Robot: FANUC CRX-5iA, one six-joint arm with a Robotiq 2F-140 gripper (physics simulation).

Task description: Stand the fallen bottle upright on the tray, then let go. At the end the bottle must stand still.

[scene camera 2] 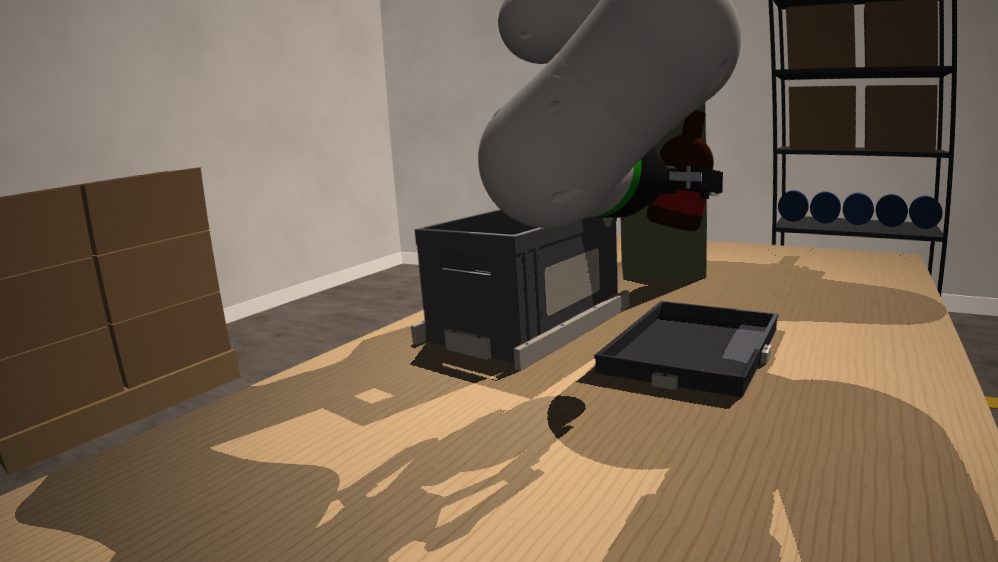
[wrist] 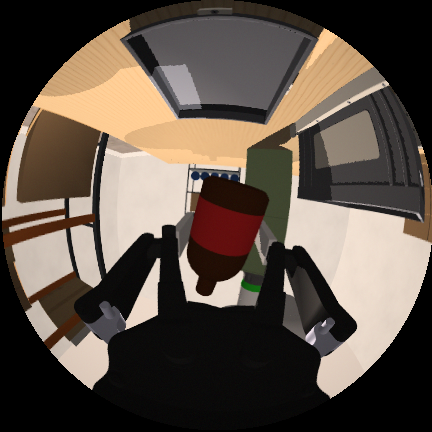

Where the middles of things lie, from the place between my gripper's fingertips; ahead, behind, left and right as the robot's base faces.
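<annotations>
The tall dark bin (scene camera 2: 489, 275) is 140 mm below my hand, 30 mm ahead of it and 250 mm to the right. I see the black tray (scene camera 2: 713, 349) 20 mm ahead of my hand and 20 mm to the left of it, 210 mm below, while the grey rail (scene camera 2: 539, 347) is 160 mm to the right of my hand, 30 mm ahead of it and 210 mm below it. As for the brown bottle (scene camera 2: 687, 149), it is 20 mm above my hand and 20 mm ahead.
</annotations>
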